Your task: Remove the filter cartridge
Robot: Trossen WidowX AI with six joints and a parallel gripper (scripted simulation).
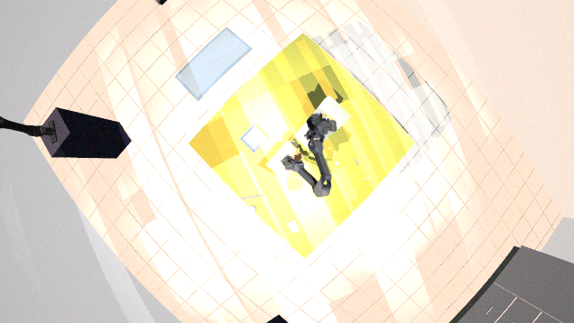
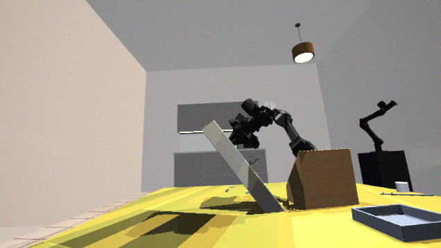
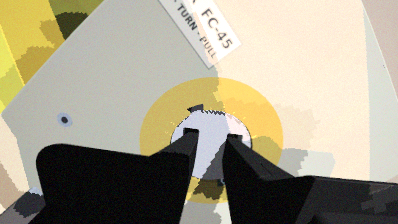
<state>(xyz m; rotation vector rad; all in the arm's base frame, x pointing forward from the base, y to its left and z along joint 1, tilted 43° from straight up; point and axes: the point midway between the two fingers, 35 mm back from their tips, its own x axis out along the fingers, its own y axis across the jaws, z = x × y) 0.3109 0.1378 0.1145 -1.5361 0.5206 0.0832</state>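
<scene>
The round filter cartridge lies 1 cm below my gripper tip and 1 cm ahead of it. The rest, counted from my gripper tip: tray (43 cm behind, 25 cm to the left, 24 cm below); then grey service panel (8 cm below, 4 cm behind).
</scene>
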